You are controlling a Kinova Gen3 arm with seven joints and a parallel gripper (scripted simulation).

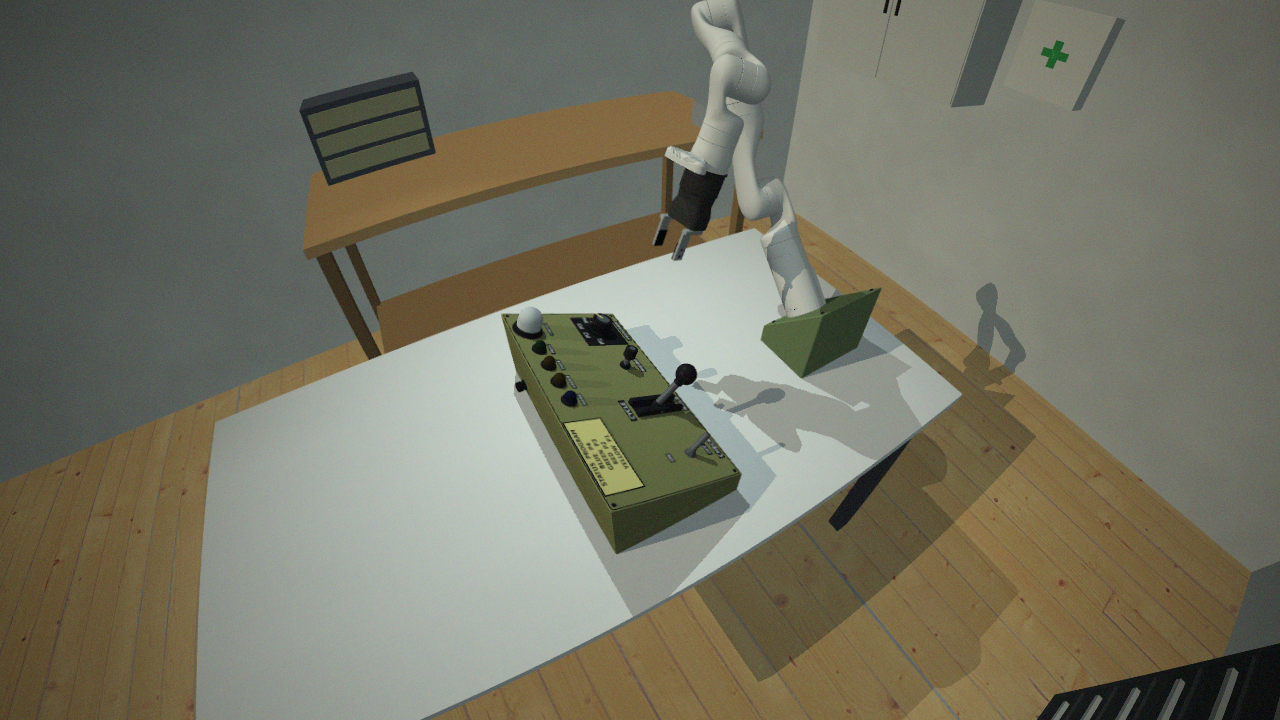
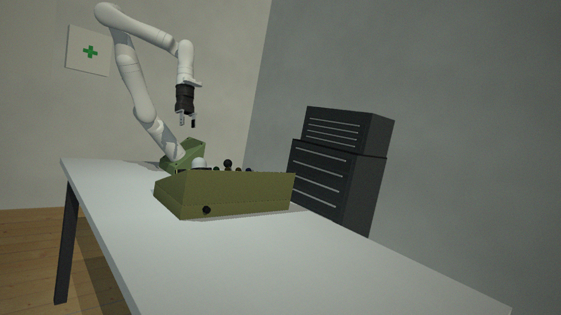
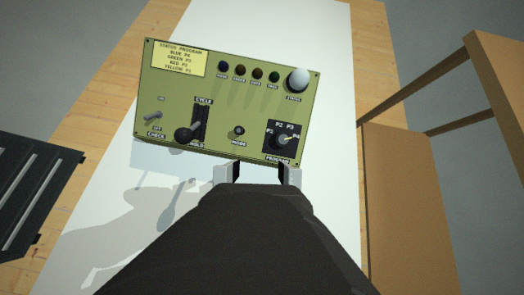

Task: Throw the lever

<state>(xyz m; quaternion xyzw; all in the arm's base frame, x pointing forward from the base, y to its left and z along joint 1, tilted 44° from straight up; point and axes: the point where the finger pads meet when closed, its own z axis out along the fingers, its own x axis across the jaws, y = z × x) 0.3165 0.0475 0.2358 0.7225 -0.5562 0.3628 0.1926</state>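
Right now the lever is 180 mm to the left of my hand, 180 mm below it and 110 mm ahead of it. Round my hand: olive console (210 mm below, 160 mm ahead, 110 mm to the left); mode button (190 mm below, 130 mm ahead, 60 mm to the left); program dial (190 mm below, 130 mm ahead, 70 mm to the right).
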